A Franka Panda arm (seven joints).
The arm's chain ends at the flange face. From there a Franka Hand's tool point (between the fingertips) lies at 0.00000 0.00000 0.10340 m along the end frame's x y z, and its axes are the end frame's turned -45 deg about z.
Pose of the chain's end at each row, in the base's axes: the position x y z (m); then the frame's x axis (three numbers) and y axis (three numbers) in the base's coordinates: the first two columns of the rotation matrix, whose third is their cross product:
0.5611, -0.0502, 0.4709, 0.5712, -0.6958, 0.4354, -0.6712, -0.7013, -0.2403
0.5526, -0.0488, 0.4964, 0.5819, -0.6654, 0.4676, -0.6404, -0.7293, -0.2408
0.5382, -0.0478, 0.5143, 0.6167, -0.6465, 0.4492, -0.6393, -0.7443, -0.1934
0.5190, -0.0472, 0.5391, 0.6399, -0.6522, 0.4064, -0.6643, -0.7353, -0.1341
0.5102, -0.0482, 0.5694, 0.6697, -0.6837, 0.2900, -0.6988, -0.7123, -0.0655
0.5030, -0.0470, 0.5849, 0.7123, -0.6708, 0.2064, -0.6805, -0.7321, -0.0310
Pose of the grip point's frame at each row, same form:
0.6100, -0.0662, 0.3812, 0.8785, 0.0039, 0.4778, -0.0707, -0.9879, 0.1380
0.6044, -0.0653, 0.4085, 0.8643, 0.0452, 0.5009, -0.0414, -0.9862, 0.1604
0.5857, -0.0652, 0.4241, 0.8881, 0.0692, 0.4544, -0.0160, -0.9834, 0.1809
0.5589, -0.0662, 0.4456, 0.9222, 0.0588, 0.3822, -0.0173, -0.9811, 0.1925
0.5362, -0.0646, 0.4707, 0.9677, 0.0202, 0.2514, -0.0206, -0.9871, 0.1587
0.5208, -0.0592, 0.4838, 0.9849, 0.0433, 0.1679, 0.0225, -0.9920, 0.1240

